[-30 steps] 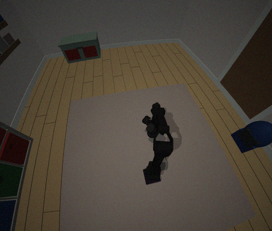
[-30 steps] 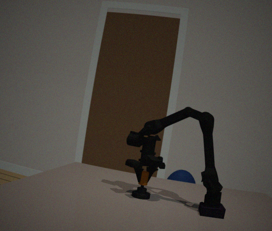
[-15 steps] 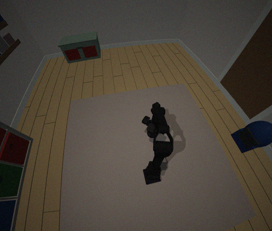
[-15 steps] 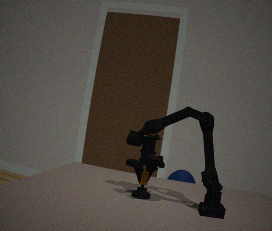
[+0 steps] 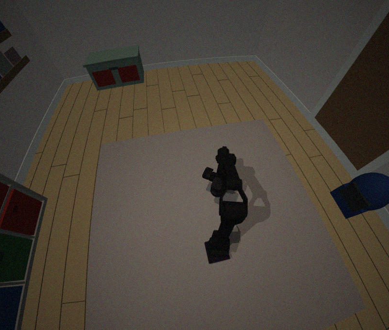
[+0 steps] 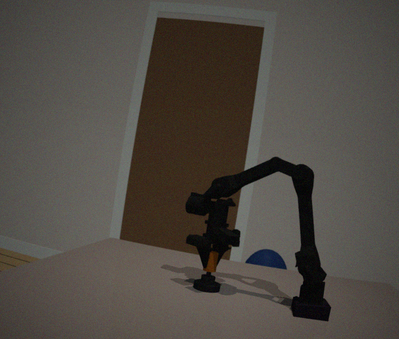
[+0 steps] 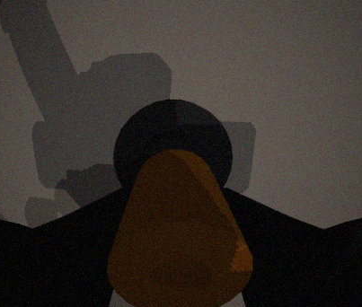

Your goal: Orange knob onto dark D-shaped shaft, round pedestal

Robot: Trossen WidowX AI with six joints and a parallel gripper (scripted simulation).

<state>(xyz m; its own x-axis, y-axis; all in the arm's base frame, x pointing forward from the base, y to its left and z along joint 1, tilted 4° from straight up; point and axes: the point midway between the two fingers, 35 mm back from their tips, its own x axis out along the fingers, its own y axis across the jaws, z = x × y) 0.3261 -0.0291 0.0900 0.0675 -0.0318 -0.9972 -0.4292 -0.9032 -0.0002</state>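
Right now the orange knob is 2 cm above my gripper tip. Round my gripper tip: dark round pedestal (4 cm below).
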